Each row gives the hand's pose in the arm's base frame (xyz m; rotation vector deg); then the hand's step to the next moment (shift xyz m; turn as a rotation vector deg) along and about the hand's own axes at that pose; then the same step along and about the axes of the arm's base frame.
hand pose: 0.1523 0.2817 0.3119 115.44 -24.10 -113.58
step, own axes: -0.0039 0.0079 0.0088 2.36 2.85 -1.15
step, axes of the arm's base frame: -0.0089 -0.0057 0.0066 1.16 -3.56 -1.01
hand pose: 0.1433 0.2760 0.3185 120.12 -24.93 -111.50
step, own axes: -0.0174 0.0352 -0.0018 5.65 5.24 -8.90
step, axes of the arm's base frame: -0.0011 -0.0260 0.0295 8.98 -7.18 -2.54
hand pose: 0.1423 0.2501 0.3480 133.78 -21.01 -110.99
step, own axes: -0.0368 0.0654 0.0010 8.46 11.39 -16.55
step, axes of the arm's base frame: -0.0156 -0.0545 0.0492 16.14 -14.46 -2.41
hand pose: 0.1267 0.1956 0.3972 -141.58 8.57 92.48
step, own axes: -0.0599 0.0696 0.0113 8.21 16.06 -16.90
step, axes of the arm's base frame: -0.0472 -0.0667 0.0434 15.48 -19.10 -2.51
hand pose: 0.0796 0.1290 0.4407 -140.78 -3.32 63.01
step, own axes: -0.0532 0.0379 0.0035 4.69 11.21 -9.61
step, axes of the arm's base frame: -0.0441 -0.0442 0.0195 8.53 -12.73 -2.30
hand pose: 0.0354 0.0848 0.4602 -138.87 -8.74 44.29
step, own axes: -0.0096 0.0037 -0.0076 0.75 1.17 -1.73
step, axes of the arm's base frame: -0.0039 -0.0095 0.0077 1.51 -1.62 0.11
